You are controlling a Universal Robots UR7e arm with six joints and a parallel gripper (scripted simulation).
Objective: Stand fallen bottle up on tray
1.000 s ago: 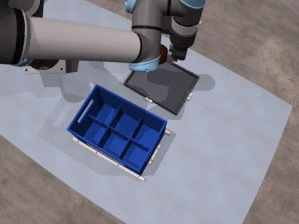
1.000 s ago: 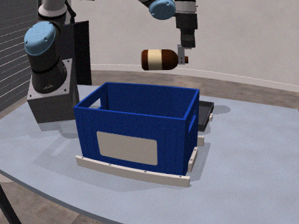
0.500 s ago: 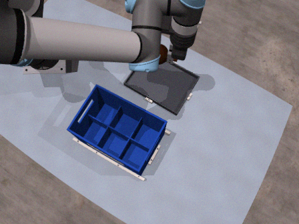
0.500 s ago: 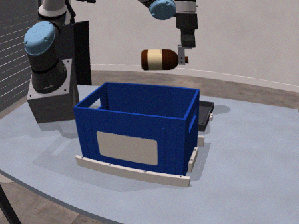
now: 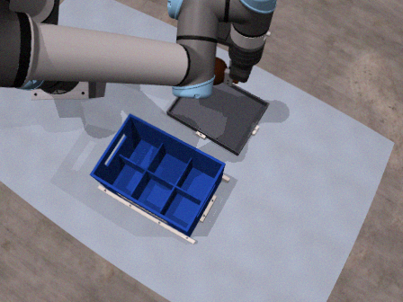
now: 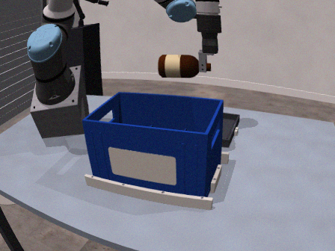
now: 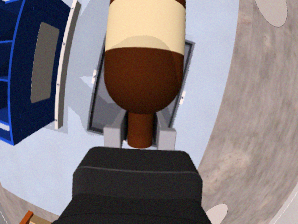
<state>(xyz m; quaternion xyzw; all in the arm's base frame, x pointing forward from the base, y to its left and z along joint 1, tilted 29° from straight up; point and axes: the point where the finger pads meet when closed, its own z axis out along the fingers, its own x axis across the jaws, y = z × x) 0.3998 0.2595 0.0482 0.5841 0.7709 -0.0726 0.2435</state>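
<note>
Now: the bottle 50 mm behind my hand, 10 mm to the right of it and 10 mm below it. Also, from my hand: dark tray: 20 mm behind, 10 mm to the right, 190 mm below; blue crate: 20 mm behind, 300 mm to the right, 120 mm below.
</note>
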